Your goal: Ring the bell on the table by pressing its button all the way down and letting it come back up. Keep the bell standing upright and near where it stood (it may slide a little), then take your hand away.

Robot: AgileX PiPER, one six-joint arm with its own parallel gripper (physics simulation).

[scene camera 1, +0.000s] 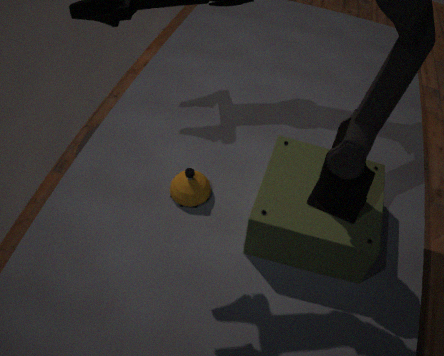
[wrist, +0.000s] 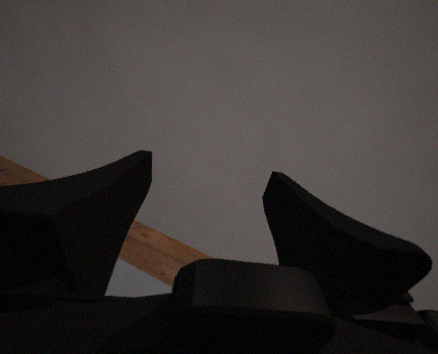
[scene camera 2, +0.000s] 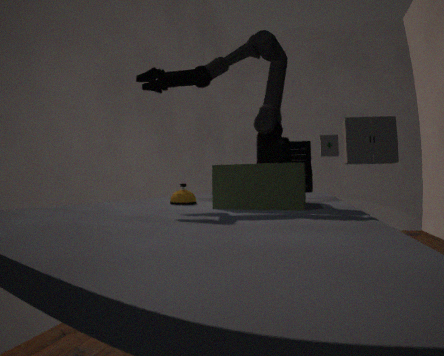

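A yellow dome bell (scene camera 1: 190, 189) (scene camera 2: 183, 197) with a black button on a short stem stands upright on the grey table, left of the green block. Its button is up. My gripper (scene camera 2: 140, 83) (wrist: 211, 176) is open and empty, its fingers wide apart. It hangs high above the table, well above the bell and a little to its left in the second scene view. Part of one finger shows at the top left of the first scene view. The bell does not show in the wrist view.
The green block (scene camera 1: 310, 185) (scene camera 2: 258, 187) stands right of the bell under the arm's base. The arm rises from it and reaches left above the table (scene camera 1: 100, 240) (scene camera 2: 250, 270). A wooden strip (scene camera 1: 110, 97) (wrist: 160, 247) runs past the table's edge.
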